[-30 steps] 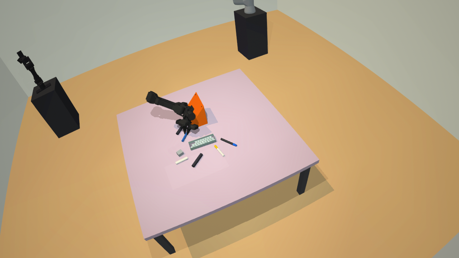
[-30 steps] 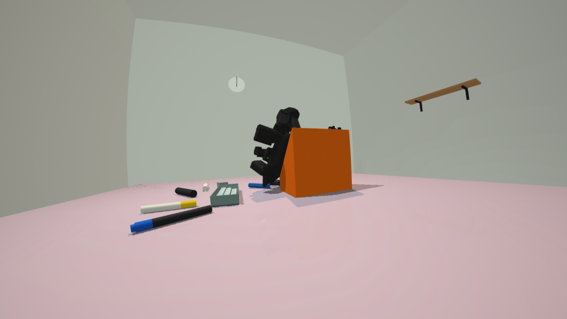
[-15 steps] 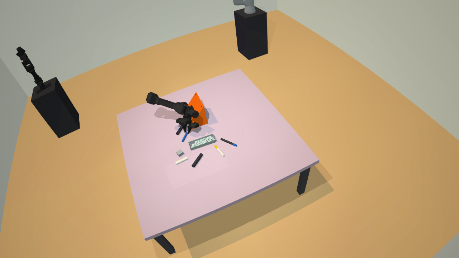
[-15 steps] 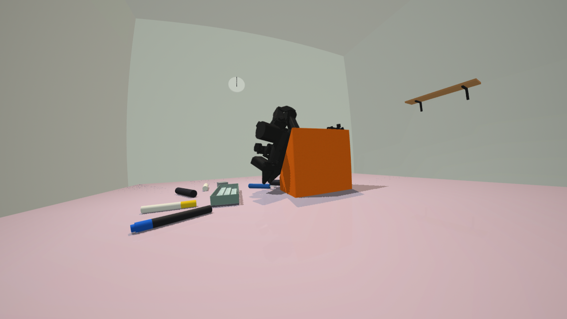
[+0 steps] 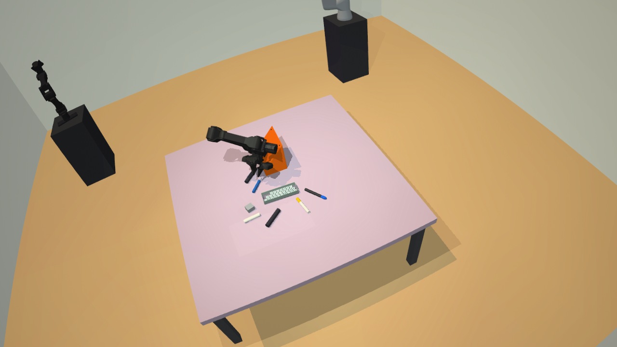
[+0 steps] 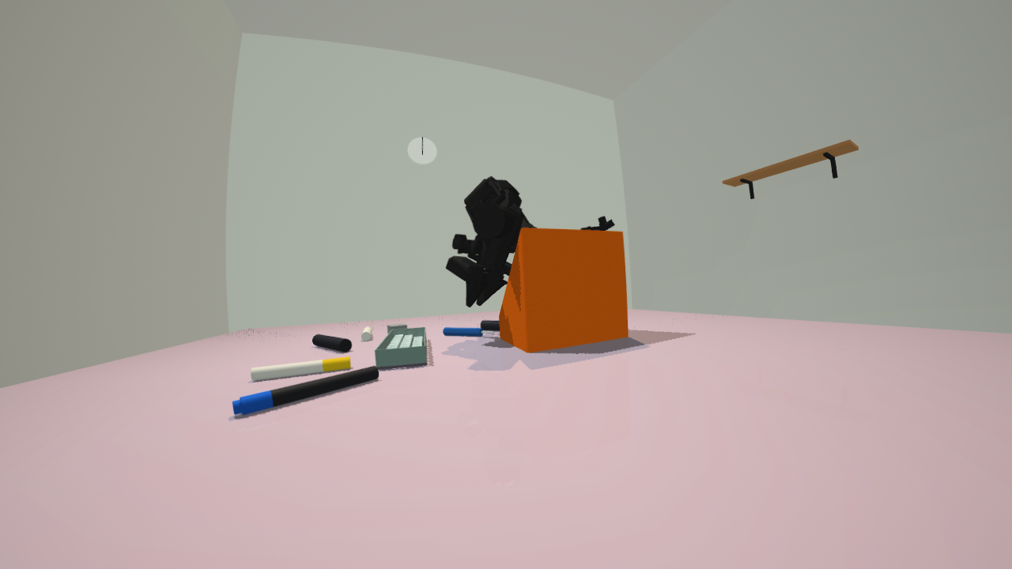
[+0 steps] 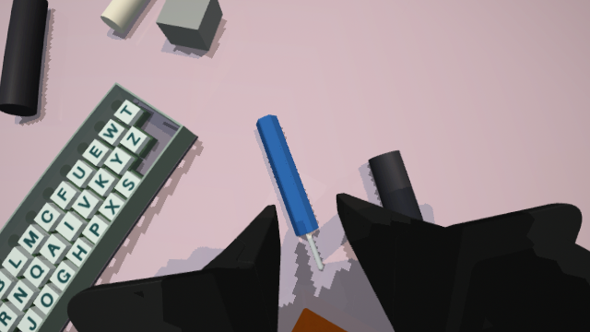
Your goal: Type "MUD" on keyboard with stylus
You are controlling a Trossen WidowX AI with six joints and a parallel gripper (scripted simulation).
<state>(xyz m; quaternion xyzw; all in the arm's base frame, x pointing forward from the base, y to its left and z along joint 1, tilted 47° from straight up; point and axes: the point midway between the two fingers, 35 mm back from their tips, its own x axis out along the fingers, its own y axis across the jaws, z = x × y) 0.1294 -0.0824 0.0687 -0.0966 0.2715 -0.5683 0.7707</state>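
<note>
Now: gripper tip 6 cm above the stylus. From my gripper tip the other things lie so: small grey block (16 cm ahead, 11 cm to the right, 5 cm below); then white cylinder (23 cm ahead, 12 cm to the right, 6 cm below); then stylus tip (2 cm behind, 3 cm to the left, 6 cm below).
</note>
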